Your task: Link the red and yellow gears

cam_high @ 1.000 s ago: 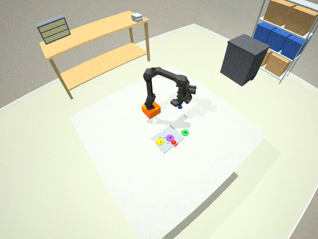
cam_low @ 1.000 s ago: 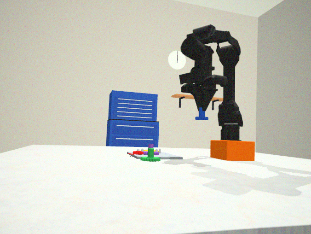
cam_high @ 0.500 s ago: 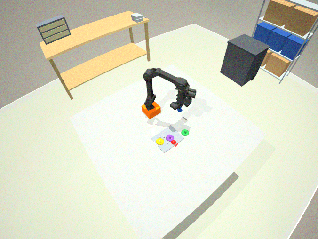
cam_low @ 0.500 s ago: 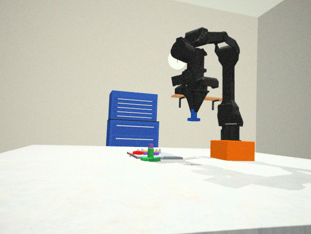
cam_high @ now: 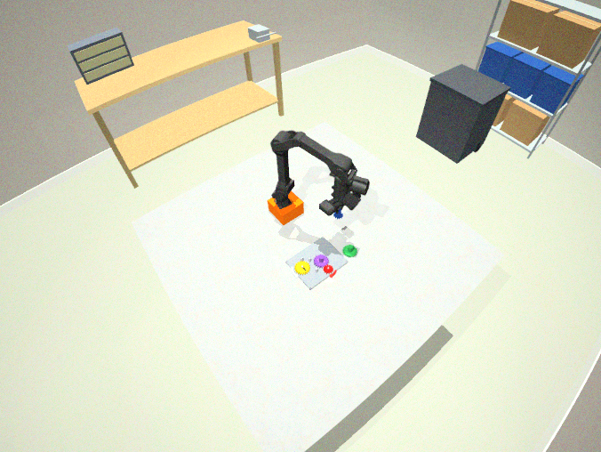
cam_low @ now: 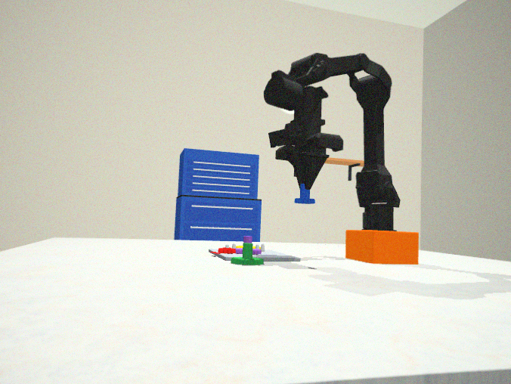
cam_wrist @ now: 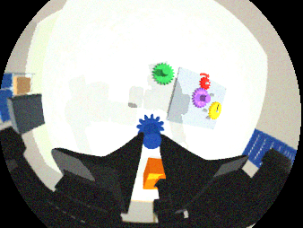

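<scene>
Now: gripper tip 9 cm short of the grey board, 16 cm to the left of it and 15 cm above it. The rest, counted from my gripper tip: large purple gear (10 cm ahead, 14 cm to the right, 13 cm below); then green gear (11 cm ahead, 14 cm below); then small blue gear (1 cm below).
</scene>
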